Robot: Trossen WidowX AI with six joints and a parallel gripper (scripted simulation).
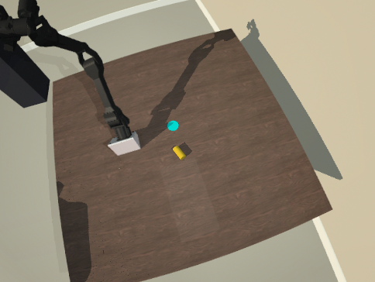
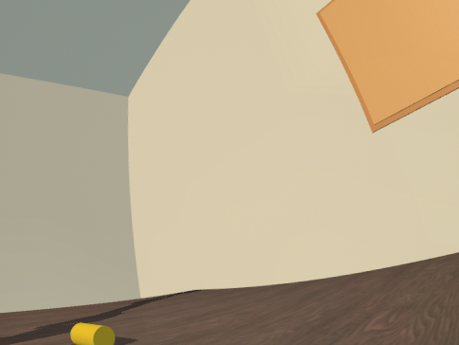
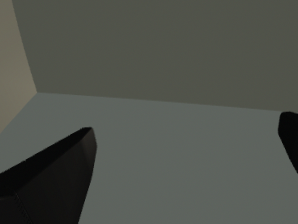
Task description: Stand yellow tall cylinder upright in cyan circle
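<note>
The yellow tall cylinder lies 690 mm below my gripper tip, 580 mm ahead of it and 280 mm to the right of it. The rest, counted from my gripper tip: cyan circle: 710 mm below, 570 mm ahead, 120 mm to the right.
</note>
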